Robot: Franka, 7 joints.
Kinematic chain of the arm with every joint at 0, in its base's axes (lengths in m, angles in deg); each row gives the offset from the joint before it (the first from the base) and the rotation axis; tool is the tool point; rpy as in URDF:
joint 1: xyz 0 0 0.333 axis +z
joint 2: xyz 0 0 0 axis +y
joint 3: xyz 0 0 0.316 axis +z
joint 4: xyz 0.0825 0 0 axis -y
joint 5: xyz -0.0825 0 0.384 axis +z
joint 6: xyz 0 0 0 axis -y
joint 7: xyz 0.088 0 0 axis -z
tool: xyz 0 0 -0.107 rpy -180 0 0
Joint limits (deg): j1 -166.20..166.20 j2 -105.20..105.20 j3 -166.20..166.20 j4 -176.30..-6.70 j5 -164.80..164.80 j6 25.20..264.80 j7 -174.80..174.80
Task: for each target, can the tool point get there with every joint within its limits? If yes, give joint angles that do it. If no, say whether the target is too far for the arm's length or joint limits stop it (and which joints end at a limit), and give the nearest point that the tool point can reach.
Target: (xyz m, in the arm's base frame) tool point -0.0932 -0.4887 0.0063
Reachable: yes | joints -113.14 54.06 21.81 -117.89 -108.43 87.14 -130.46
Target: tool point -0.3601 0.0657 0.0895
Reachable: yes | joints -133.81 36.86 -39.25 -147.58 85.85 158.18 47.82
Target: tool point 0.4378 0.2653 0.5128
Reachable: yes | joints -27.25 -10.93 46.60 -116.35 55.23 92.99 110.64
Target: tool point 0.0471 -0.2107 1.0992
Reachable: yes | joints 45.12 -37.08 -39.87 -48.16 -102.94 186.50 111.25
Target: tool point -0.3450 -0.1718 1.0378
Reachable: yes | joints 44.79 -63.05 10.03 -55.12 -133.96 163.44 -114.64
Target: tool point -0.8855 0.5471 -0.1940
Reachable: no: too far | nearest point -0.6511 0.4023 -0.0545 | short by 0.309 m
